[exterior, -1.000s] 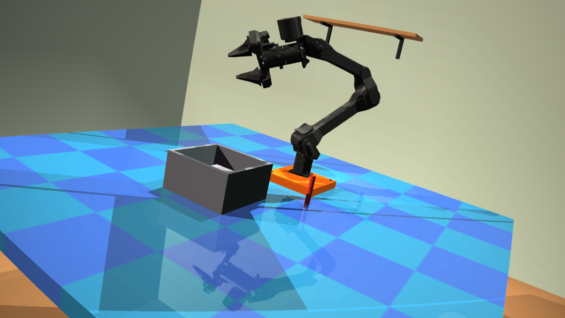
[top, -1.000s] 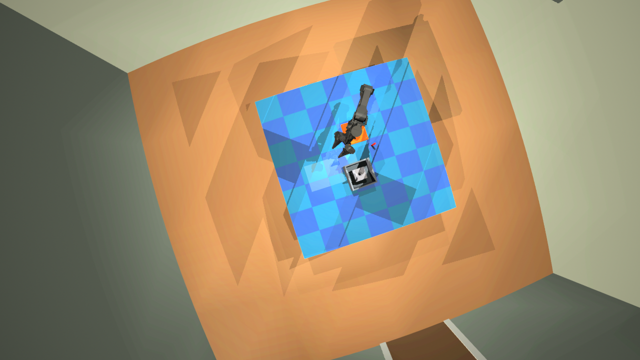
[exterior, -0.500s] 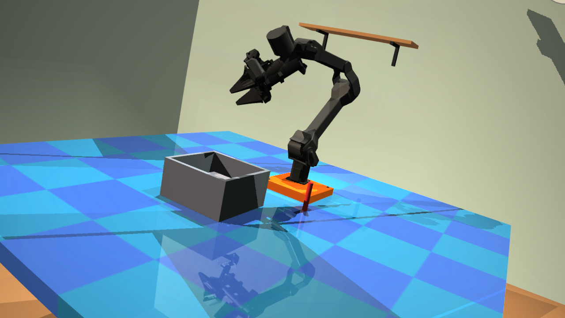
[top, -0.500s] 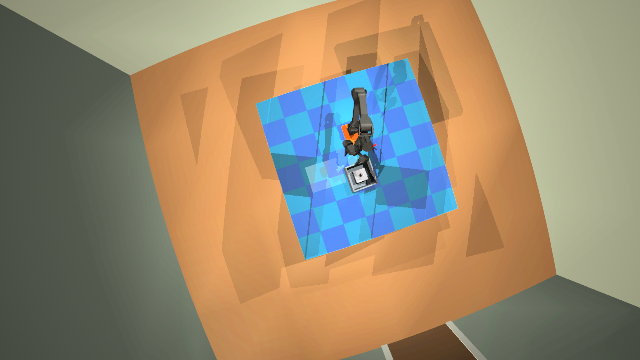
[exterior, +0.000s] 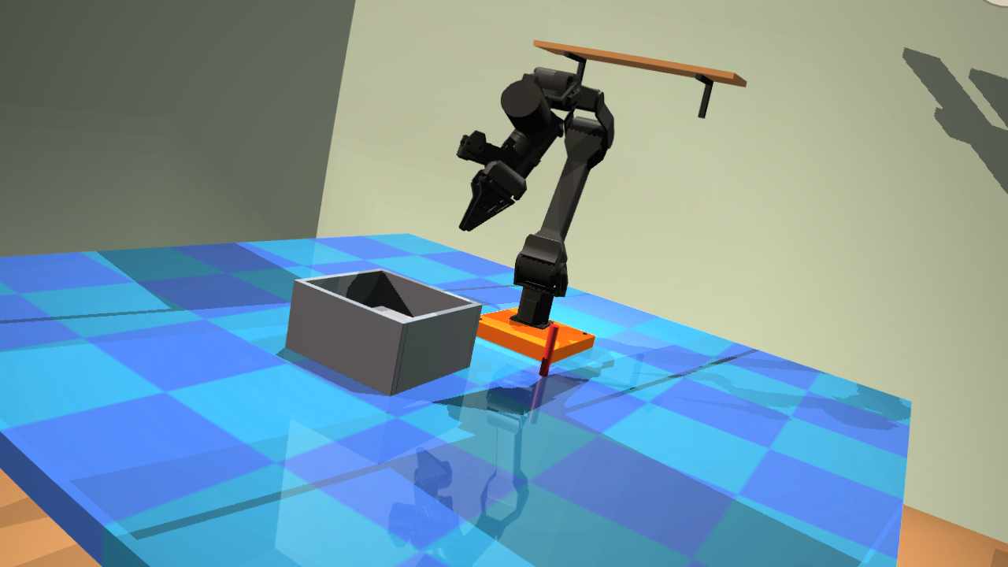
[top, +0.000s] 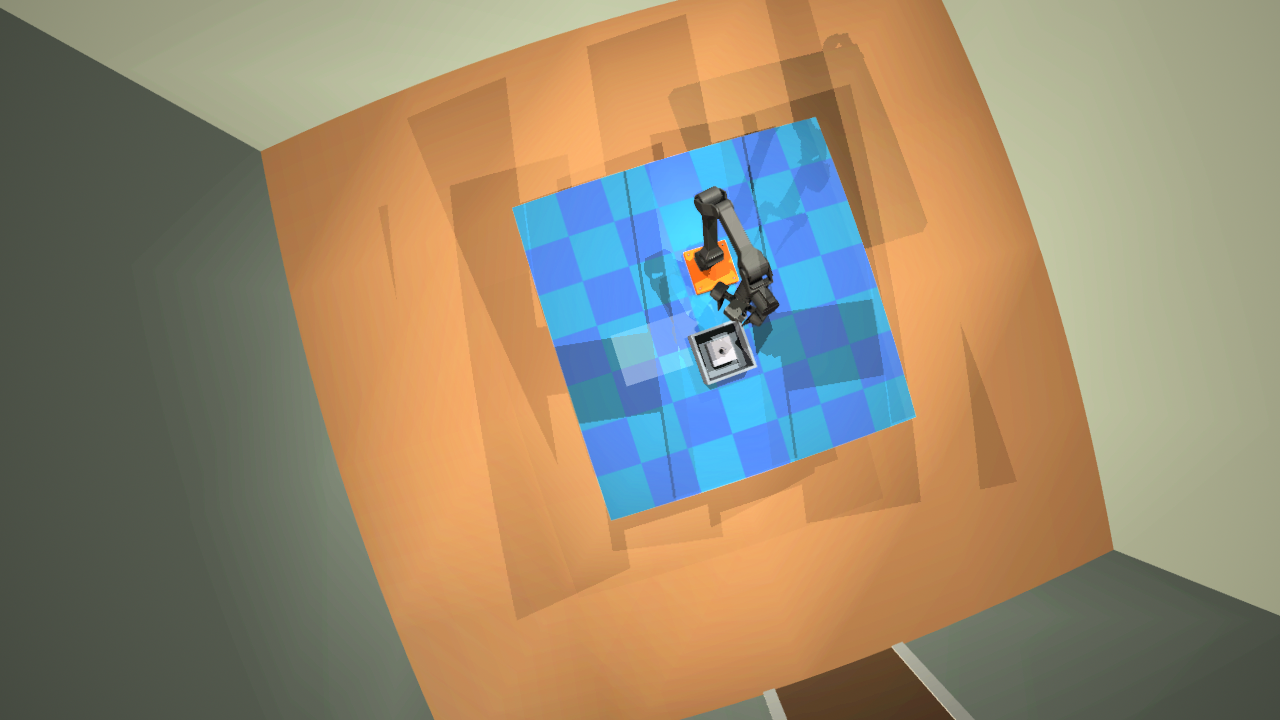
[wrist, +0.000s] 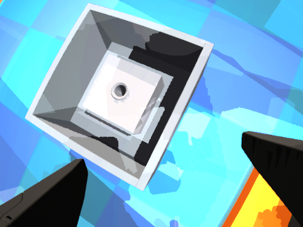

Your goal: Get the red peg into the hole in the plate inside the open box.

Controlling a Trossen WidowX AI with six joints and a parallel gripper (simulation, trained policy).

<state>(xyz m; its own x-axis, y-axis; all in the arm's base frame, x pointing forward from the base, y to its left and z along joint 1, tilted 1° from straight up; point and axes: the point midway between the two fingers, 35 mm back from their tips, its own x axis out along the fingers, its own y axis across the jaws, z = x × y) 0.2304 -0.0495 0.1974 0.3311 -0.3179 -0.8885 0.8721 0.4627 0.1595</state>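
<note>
Right now the red peg is 150 mm to the left of my gripper tip, 150 mm below it and 60 mm behind it. The rest, counted from my gripper tip: light plate 150 mm below, 100 mm ahead, 50 mm to the right; then grey box 170 mm below, 100 mm ahead, 50 mm to the right.
</note>
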